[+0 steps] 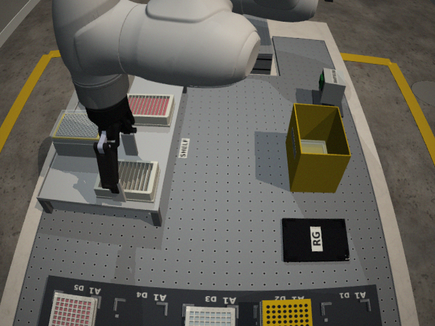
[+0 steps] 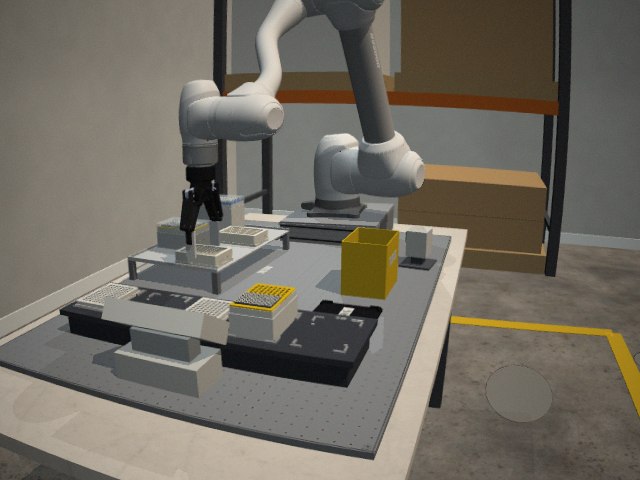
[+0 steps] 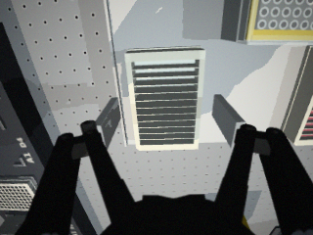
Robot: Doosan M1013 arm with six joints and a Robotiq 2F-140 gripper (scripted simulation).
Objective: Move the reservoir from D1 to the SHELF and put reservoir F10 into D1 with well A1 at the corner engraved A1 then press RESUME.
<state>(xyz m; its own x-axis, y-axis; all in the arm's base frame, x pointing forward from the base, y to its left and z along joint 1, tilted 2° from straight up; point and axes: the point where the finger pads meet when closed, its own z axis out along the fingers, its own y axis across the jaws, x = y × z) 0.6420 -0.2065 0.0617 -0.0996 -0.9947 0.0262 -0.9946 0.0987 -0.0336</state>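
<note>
My hand is 40 mm above the pale 12-trough reservoir. Also, from my hand: pink plate 320 mm ahead, 80 mm to the right, 40 mm below; then cream 12-trough reservoir 210 mm behind, 20 mm to the left, 40 mm below; then shelf 170 mm behind, 50 mm to the right, 50 mm below.
</note>
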